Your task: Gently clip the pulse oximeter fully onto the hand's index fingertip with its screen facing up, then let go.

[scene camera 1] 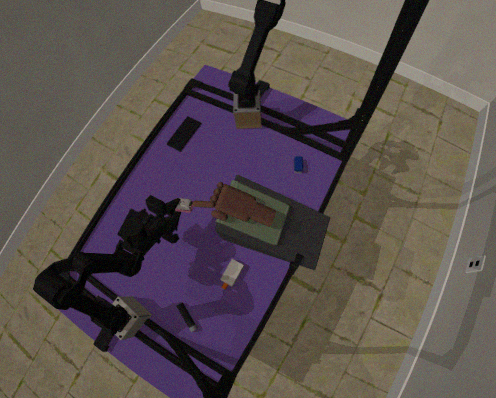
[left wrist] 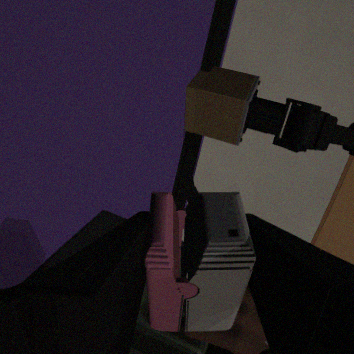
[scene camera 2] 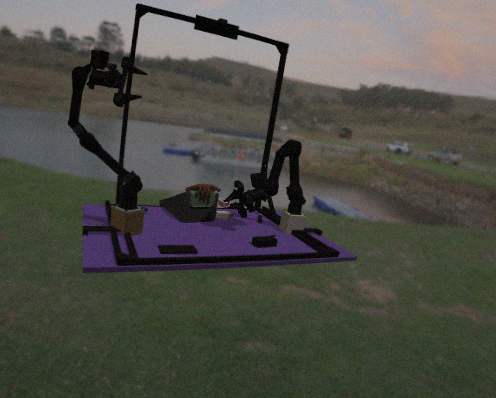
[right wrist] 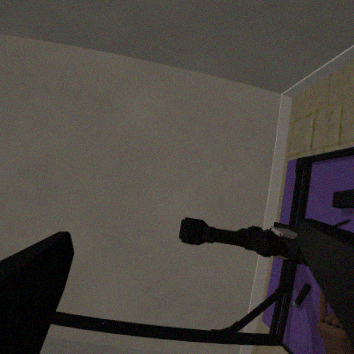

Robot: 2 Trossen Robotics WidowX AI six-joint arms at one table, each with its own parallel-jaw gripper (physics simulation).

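Pixels of known places: left gripper, between the fingertips: [scene camera 1: 180,202] [left wrist: 194,223] [scene camera 2: 224,204]; right gripper, between the fingertips: [scene camera 2: 144,85] [right wrist: 186,236]; left arm's base, origin of its link: [scene camera 1: 119,318] [scene camera 2: 294,212]; right arm's base, origin of its link: [scene camera 1: 246,100] [left wrist: 248,110] [scene camera 2: 128,207].
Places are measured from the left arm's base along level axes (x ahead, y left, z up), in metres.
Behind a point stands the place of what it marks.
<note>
The white-and-pink pulse oximeter [scene camera 1: 184,205] {x 0.414, y 0.034, z 0.059 m} [left wrist: 215,300] {x 0.401, y 0.045, z 0.050 m} is held up level with the brown hand's index finger, its white half uppermost in scene camera 1. My left gripper [scene camera 1: 176,212] [left wrist: 194,223] {x 0.415, y 0.063, z 0.034 m} is shut on it. The hand [scene camera 1: 240,204] {x 0.512, y -0.112, z 0.080 m} [scene camera 2: 203,188] {x 0.509, y -0.025, z 0.084 m} [right wrist: 332,332] {x 0.509, y -0.057, z 0.100 m} lies on a green pad [scene camera 1: 282,215] {x 0.576, y -0.219, z -0.004 m} with its index finger [scene camera 1: 202,204] pointing at the oximeter. The finger's tip meets the oximeter's near end in scene camera 1; how far it goes in is hidden. My right gripper [scene camera 2: 142,85] {x 0.847, y 0.198, z 0.518 m} is open and empty, high above its base.
A dark wedge stand [scene camera 1: 307,237] {x 0.575, y -0.322, z -0.057 m} [scene camera 2: 185,212] {x 0.582, y -0.035, z -0.049 m} carries the pad. A white box with an orange tip [scene camera 1: 232,272] {x 0.340, y -0.187, z -0.077 m}, a black cylinder [scene camera 1: 186,316] {x 0.130, y -0.154, z -0.080 m}, a blue block [scene camera 1: 298,164] {x 0.784, y -0.150, z -0.073 m} and a black slab [scene camera 1: 184,134] {x 0.653, y 0.305, z -0.097 m} [scene camera 2: 178,249] {x 0.656, y 0.322, z -0.097 m} lie on the purple table. Black frame bars edge it.
</note>
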